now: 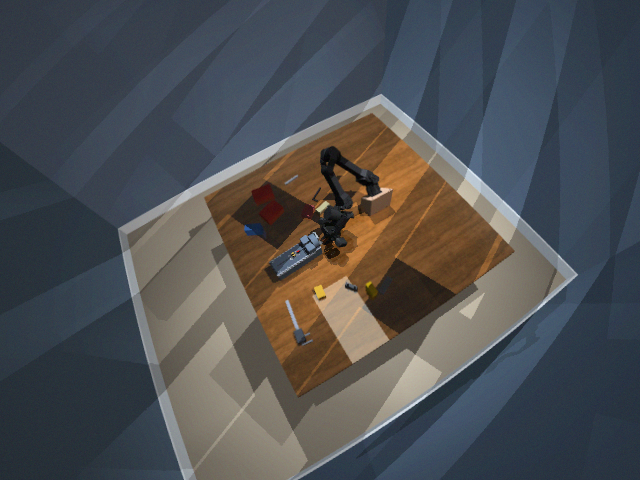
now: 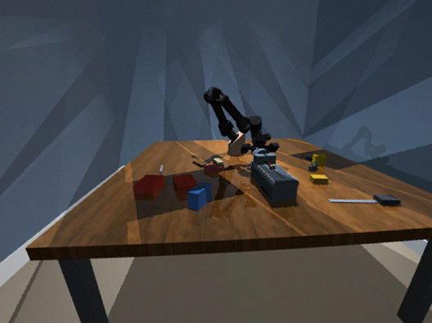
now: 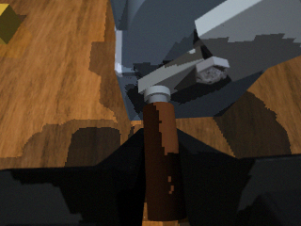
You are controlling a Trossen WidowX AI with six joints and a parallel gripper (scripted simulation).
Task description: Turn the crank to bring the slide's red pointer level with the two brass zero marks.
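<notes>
Right now the brown crank handle is 2 cm behind my gripper tip and 2 cm above it. Also, from my gripper tip: pink block (25 cm to the right, 3 cm below, 1 cm behind); ochre block (22 cm to the left, 12 cm ahead, 3 cm below); red pointer (14 cm ahead, 4 cm above).
</notes>
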